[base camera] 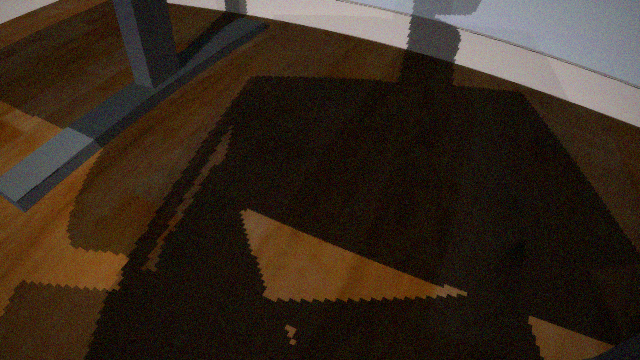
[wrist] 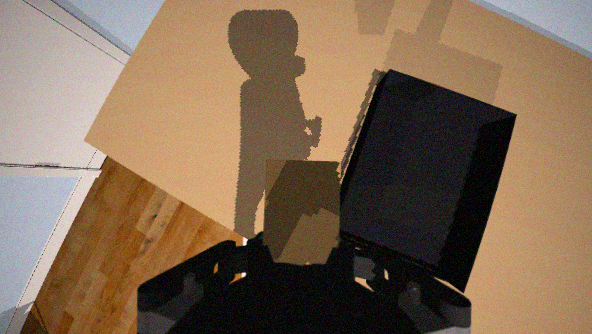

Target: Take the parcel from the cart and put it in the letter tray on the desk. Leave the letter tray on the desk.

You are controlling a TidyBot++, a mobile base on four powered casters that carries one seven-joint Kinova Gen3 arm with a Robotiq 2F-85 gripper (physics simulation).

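Frame: origin at the arm's base, x right, y back, z down, level; centimetres.
Where they show: gripper, fingertip midpoint: (wrist: 300, 237).
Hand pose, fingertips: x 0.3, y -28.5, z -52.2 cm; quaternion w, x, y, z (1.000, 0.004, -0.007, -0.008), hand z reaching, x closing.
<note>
Things, the pixels of their top centre, and the offset from my fingertips. "spot": a spot on its surface instead. Level surfaces: height alone.
- parcel, middle of its top: (wrist: 299, 255) dz -5.3, dx +0.0, dy -0.6 cm
- black letter tray, middle of its top: (wrist: 427, 176) dz +13.4, dx +22.4, dy -6.9 cm
- tan desk, its level: dz +19.9 cm
- wooden floor, its level: dz +91.9 cm
- grey desk leg, surface spot: (base camera: 150, 45) spot: dz +81.3, dx -28.0, dy -39.2 cm
The parcel (wrist: 303, 210), a brown box, is in the wrist view at the lower middle. My gripper (wrist: 300, 237) is shut on it, with one finger on each side. The black letter tray (wrist: 410, 165) lies on the tan desk (wrist: 185, 100), just right of the parcel in the wrist view. The parcel's right edge meets the tray's left wall in that view; its height above the desk cannot be told. The gripper, the parcel and the tray do not show in the base camera view. The cart does not show in either view.
The desk's near-left corner and edge cross the wrist view, with wooden floor (wrist: 100, 240) beyond. In the base camera view a grey desk leg (base camera: 150, 45) stands on a long foot (base camera: 50, 157) at the left. A pale wall (base camera: 560, 40) runs behind. Dark shadows lie on the floor.
</note>
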